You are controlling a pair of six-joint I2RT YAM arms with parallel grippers.
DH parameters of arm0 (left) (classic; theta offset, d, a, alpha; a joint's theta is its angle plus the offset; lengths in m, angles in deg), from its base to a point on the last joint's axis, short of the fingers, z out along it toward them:
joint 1: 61.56 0.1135 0.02 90
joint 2: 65.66 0 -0.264 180
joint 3: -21.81 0 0.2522 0
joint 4: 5.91 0 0.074 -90
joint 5: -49.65 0 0 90
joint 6: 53.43 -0.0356 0 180
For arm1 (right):
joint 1: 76.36 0.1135 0.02 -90
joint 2: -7.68 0 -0.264 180
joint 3: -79.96 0 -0.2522 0
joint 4: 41.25 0 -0.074 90
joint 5: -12.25 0 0 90
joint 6: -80.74 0.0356 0 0
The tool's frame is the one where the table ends.
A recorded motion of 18 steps. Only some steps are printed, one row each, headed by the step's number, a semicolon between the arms.
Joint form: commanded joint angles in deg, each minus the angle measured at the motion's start. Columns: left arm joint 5, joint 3, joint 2, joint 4, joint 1, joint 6; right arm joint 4, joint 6, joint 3, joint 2, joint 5, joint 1.
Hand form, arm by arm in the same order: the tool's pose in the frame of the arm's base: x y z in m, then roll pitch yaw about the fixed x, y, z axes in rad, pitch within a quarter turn. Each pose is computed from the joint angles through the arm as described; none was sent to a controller.
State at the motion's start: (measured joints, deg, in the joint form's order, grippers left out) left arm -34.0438 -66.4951 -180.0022 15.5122 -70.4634 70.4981; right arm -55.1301 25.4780 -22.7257 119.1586 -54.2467 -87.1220
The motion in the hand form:
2: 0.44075 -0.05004 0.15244 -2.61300 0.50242 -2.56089; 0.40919 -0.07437 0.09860 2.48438 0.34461 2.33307
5: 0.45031 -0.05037 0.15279 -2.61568 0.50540 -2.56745; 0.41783 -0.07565 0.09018 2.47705 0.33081 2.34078
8: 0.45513 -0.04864 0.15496 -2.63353 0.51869 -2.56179; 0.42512 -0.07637 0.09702 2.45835 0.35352 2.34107
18: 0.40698 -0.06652 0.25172 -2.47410 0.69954 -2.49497; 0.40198 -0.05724 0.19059 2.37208 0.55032 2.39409
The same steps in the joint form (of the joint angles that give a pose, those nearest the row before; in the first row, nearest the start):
2: 1.08 -4.37 -4.13 2.53 3.02 -0.01; -0.41 -0.20 4.55 8.92 -2.77 -1.28
5: 1.17 -7.36 -5.97 3.68 3.11 -0.45; -0.41 -0.20 6.85 11.65 -1.80 -1.28
8: -0.15 -9.03 -6.68 4.64 3.28 -0.71; -0.41 -0.37 8.61 11.83 -1.54 -1.19
18: -2.51 -2.29 11.55 3.41 -0.05 -0.45; -3.03 -4.77 4.93 -4.67 -1.09 0.74

